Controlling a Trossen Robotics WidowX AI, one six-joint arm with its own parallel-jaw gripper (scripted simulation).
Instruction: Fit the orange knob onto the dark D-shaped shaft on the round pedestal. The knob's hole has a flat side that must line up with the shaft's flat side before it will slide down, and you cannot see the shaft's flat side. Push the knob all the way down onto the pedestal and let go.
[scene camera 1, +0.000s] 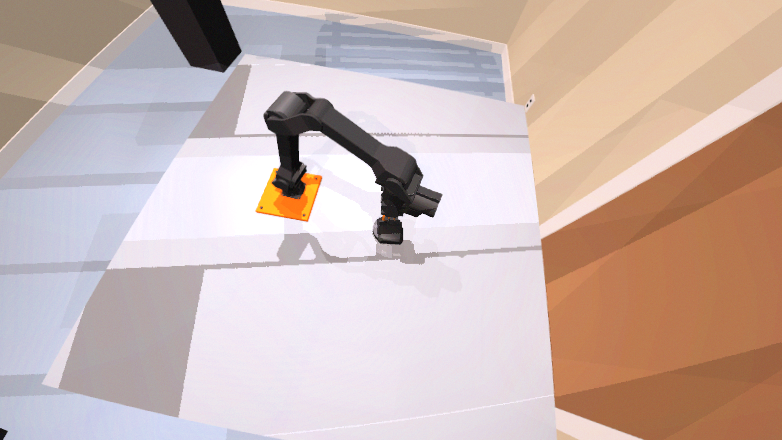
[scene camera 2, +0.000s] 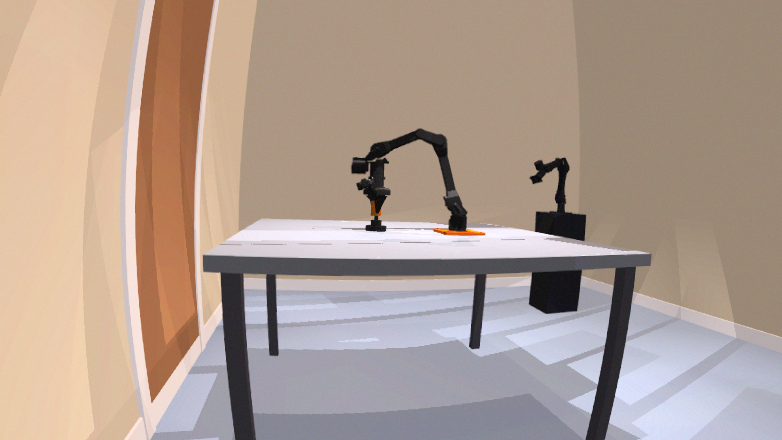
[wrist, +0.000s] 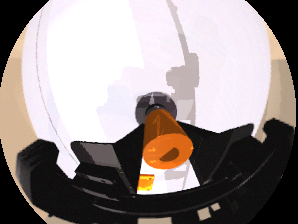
Labels:
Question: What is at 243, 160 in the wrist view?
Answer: My gripper.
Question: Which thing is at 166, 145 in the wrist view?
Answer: An orange knob.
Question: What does my gripper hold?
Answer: An orange knob.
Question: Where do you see a round pedestal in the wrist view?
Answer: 154, 100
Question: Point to my gripper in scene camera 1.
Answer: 388, 222

